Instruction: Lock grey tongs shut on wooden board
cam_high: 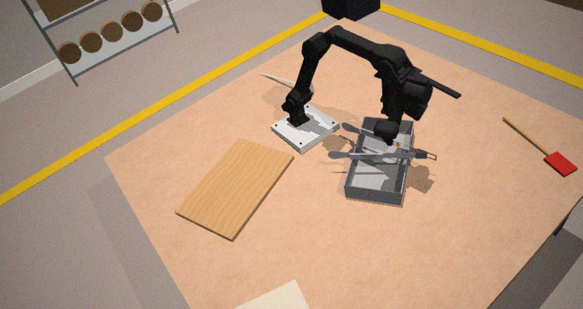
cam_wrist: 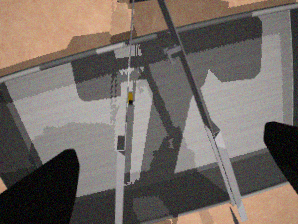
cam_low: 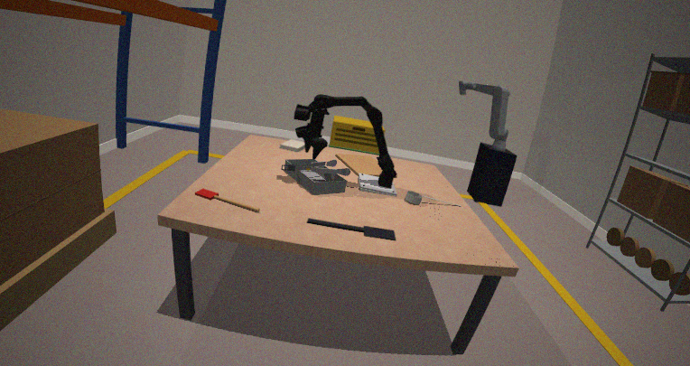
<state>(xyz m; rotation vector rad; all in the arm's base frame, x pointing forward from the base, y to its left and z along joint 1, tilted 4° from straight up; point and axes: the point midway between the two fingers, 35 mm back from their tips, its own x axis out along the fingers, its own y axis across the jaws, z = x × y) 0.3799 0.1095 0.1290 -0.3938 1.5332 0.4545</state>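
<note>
Now: the grey roasting tin 3 cm behind my gripper tip, 3 cm to the right of it and 10 cm below it. The rest, counted from my gripper tip: wooden board: 27 cm behind, 44 cm to the right, 12 cm below; then black spatula: 26 cm behind, 39 cm to the left, 13 cm below; then red spatula: 27 cm ahead, 37 cm to the left, 12 cm below.
</note>
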